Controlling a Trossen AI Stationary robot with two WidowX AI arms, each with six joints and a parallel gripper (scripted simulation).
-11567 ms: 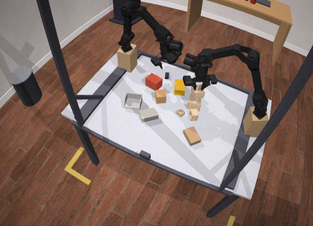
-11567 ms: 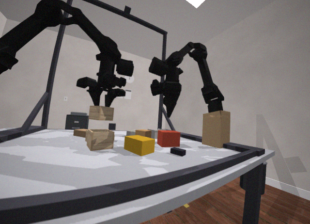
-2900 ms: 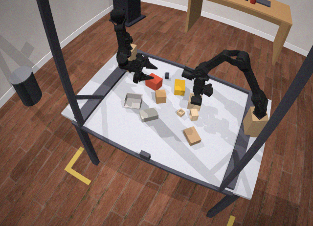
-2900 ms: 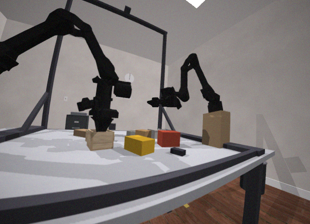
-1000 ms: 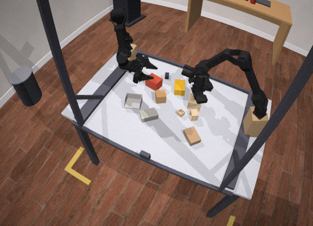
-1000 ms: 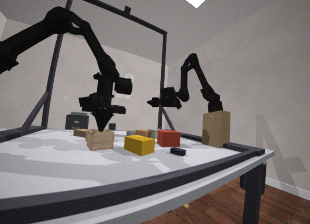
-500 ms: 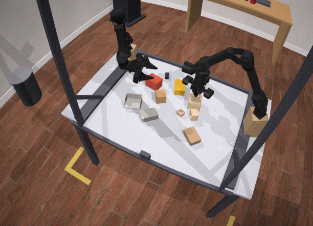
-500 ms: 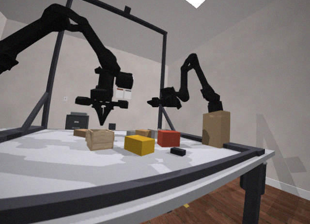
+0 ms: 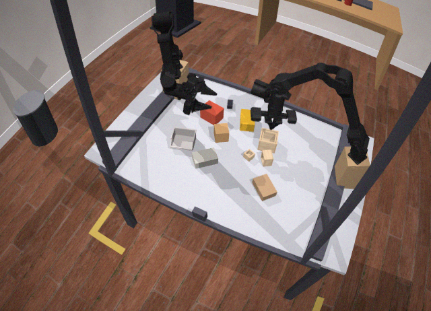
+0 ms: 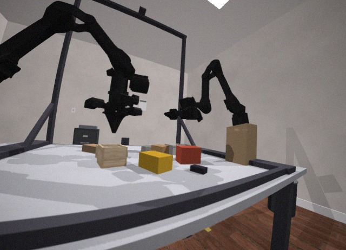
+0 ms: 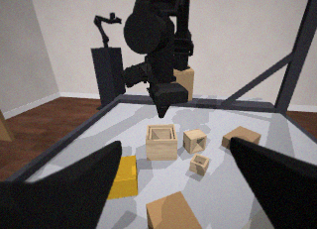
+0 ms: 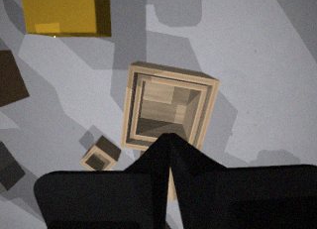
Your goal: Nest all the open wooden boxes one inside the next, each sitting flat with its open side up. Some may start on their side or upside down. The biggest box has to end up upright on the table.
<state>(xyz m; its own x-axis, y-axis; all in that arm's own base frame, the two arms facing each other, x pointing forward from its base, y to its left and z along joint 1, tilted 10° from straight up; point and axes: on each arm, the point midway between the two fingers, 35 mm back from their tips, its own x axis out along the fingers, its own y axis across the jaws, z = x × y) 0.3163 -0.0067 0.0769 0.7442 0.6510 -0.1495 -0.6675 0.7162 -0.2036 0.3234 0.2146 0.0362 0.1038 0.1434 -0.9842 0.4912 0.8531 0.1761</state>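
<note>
Now: the tan cube 20 mm ahead of my left hand, 70 mm to the right of it and 180 mm below it. The rest, counted from my left hand: red block 100 mm ahead, 30 mm to the left, 180 mm below; grey block 120 mm behind, 80 mm to the right, 190 mm below; white tray 100 mm behind, 40 mm to the left, 180 mm below.
My right gripper is now 210 mm past the flat tan block, 100 mm to the left of it and 120 mm above it. Round my right hand: red block: 10 mm behind, 290 mm to the left, 110 mm below; then tan cube: 80 mm behind, 190 mm to the left, 110 mm below; then grey block: 230 mm behind, 170 mm to the left, 120 mm below.
</note>
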